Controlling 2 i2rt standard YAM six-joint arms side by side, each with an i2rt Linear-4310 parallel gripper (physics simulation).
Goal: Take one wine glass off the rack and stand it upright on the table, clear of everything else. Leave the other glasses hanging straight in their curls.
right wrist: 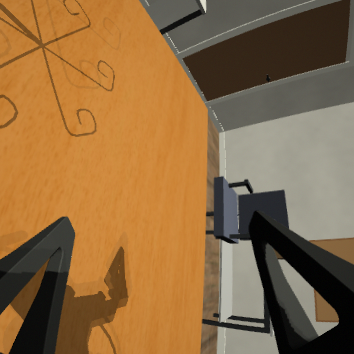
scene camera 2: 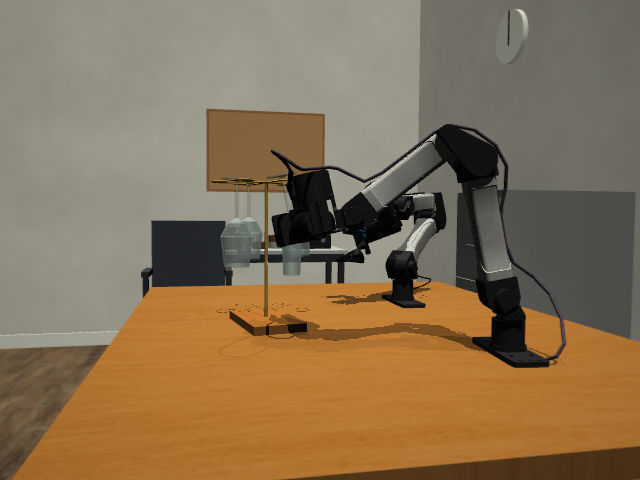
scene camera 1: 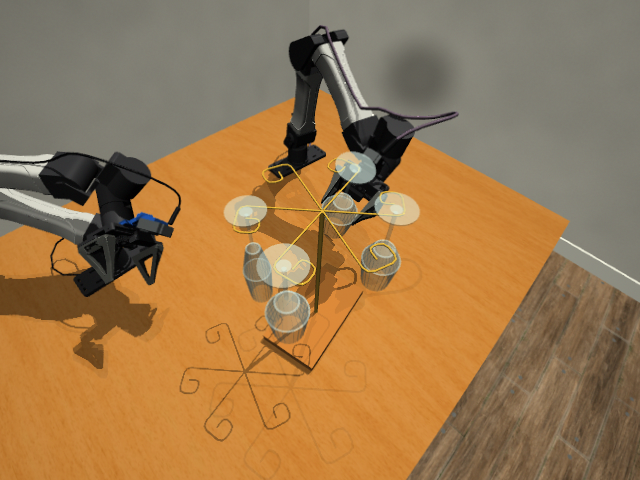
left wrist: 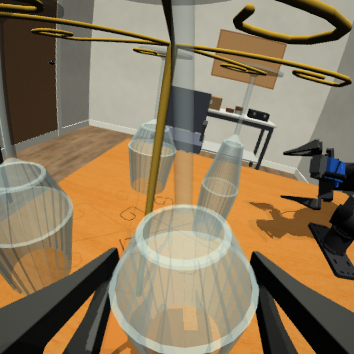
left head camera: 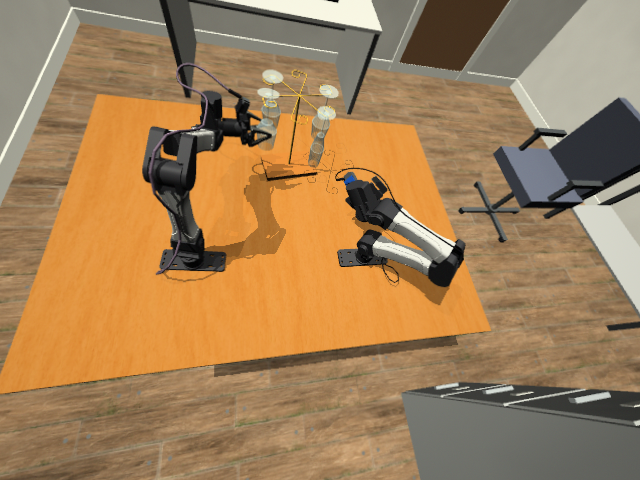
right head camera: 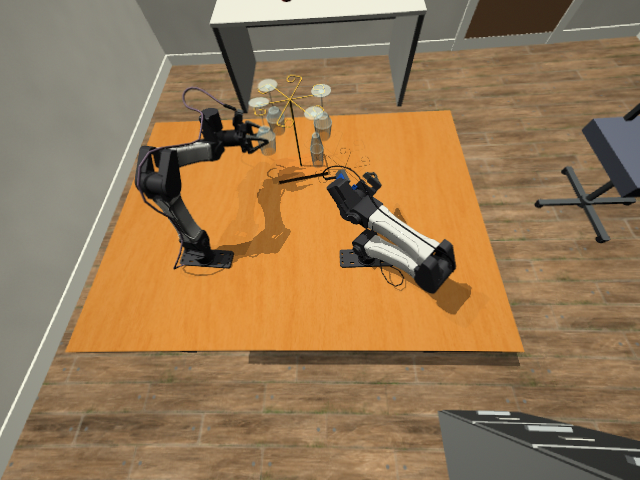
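The gold rack [scene camera 1: 319, 258] [scene camera 2: 266, 268] stands on a wooden base. My left gripper [left head camera: 264, 134] [scene camera 1: 338, 212] [left wrist: 183, 258] is shut on the bowl of an upside-down wine glass [right head camera: 266, 142] [left wrist: 185, 295], high above the table. In the left wrist view its stem is left of the nearest curl; the head views show its foot above curl height. Whether the stem is out of the curl is unclear. A narrow glass [scene camera 1: 257, 276] [left wrist: 218, 187] and two wide glasses [scene camera 1: 286, 317] [scene camera 1: 380, 268] hang from other curls. My right gripper [scene camera 1: 130, 281] [right wrist: 162, 222] is open and empty, apart from the rack.
The orange table [left head camera: 155, 320] [right head camera: 206, 320] carries both arm bases. A wide glass [left wrist: 35, 235] hangs close to my left gripper's fingers. The rack's base [scene camera 2: 268, 328] stands below the glasses. A chair [left head camera: 537, 165] is beyond the table's right side in the left head view.
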